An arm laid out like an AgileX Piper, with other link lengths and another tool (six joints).
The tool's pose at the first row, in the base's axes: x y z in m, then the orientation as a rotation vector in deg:
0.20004 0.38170 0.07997 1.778 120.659 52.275
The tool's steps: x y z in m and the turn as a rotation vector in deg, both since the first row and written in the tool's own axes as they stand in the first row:
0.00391 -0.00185 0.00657 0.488 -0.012 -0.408
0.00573 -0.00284 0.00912 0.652 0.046 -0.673
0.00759 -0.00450 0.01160 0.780 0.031 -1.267
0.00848 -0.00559 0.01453 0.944 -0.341 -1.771
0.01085 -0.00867 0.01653 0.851 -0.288 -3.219
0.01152 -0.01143 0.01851 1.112 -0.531 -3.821
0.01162 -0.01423 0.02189 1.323 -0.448 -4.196
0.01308 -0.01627 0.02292 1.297 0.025 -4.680
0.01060 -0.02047 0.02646 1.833 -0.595 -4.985
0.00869 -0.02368 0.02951 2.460 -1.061 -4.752
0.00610 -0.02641 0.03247 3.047 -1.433 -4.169
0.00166 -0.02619 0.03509 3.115 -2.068 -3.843
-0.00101 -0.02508 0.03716 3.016 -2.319 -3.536
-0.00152 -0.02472 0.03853 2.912 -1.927 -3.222
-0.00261 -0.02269 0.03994 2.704 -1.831 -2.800
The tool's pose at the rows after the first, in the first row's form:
0.20254 0.38550 0.07355 1.605 120.806 51.518
0.20338 0.38687 0.07069 1.384 120.891 51.199
0.20433 0.38772 0.06741 0.831 120.836 50.709
0.20608 0.38894 0.06496 0.554 120.481 50.169
0.20676 0.38862 0.06065 -1.035 120.231 49.415
0.20846 0.38798 0.05771 -1.419 120.015 48.739
0.21152 0.38796 0.05456 -1.740 120.115 48.310
0.21184 0.38754 0.05190 -2.475 120.444 48.132
0.21711 0.38577 0.04958 -2.233 120.057 47.280
0.22138 0.38461 0.04767 -1.456 119.952 46.681
0.22592 0.38354 0.04656 -0.380 119.977 46.346
0.23062 0.38385 0.04866 0.280 119.483 46.357
0.23352 0.38505 0.05033 0.662 119.265 46.597
0.23471 0.38597 0.05035 0.760 119.638 46.960
0.23585 0.38796 0.05177 1.051 119.711 47.443

